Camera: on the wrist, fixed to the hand. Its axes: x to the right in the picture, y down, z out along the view.
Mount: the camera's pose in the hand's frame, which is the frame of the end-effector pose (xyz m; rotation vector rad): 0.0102 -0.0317 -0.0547 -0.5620 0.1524 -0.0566
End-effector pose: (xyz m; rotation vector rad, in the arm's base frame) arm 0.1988 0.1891 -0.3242 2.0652 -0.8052 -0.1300
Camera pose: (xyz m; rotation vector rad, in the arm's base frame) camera 0.2430 0.2342 -0.3139 1.5442 -0.5387 -0.2021
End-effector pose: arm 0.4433 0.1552 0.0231 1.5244 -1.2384 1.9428
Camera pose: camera 0.4313 0.2146 0.0439 1.0892 -1.4883 1.4659
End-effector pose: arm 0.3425 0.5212 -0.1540 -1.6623 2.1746 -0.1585
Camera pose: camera 0.3483 0.4943 -0.0962 1.9721 -2.3316 -0.3410
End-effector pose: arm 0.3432 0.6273 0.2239 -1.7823 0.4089 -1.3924
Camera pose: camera 0.2895 0.6179 0.2575 -2.1440 0.9088 -1.5611
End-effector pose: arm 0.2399 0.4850 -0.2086 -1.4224 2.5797 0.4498
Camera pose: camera 0.2615 0.4426 -0.1658 1.5041 -2.2778 -1.0112
